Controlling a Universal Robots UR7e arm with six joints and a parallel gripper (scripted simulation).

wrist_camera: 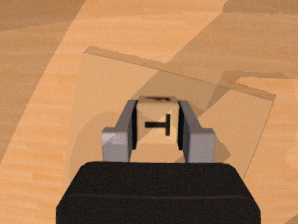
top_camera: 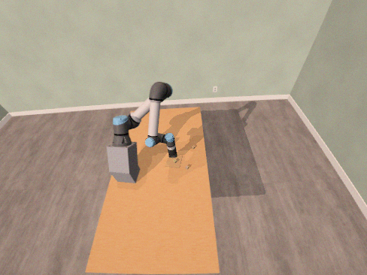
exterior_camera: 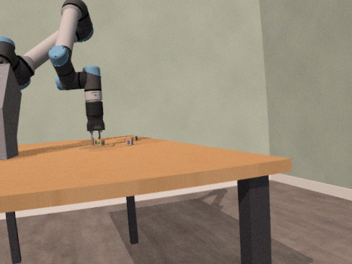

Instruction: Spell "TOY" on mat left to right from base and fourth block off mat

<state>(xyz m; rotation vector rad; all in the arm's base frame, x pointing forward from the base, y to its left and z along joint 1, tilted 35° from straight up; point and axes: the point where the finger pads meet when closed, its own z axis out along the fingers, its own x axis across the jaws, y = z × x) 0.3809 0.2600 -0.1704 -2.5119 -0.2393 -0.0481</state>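
Now: hand 10 mm above the T block. Round my hand: O block: 20 mm ahead, 50 mm to the right, 10 mm below; then Y block: 140 mm ahead, 100 mm to the right, 10 mm below; then tan mat: 10 mm ahead, 40 mm to the right, 20 mm below.
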